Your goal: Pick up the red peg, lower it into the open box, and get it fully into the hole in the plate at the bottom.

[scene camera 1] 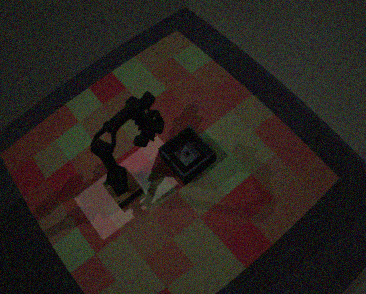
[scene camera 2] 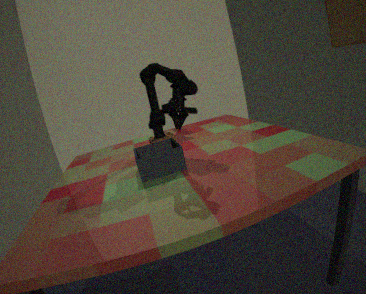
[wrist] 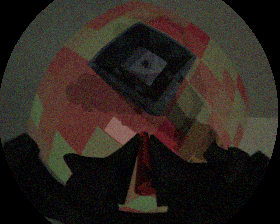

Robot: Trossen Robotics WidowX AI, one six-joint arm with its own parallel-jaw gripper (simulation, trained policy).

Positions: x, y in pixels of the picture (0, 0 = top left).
Scene:
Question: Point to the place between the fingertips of the gripper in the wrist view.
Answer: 144, 137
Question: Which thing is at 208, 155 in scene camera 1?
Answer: A dark box.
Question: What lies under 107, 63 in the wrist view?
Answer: A dark box.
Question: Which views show the dark box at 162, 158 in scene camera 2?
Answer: Scene camera 1, scene camera 2 and the wrist view: all of them.

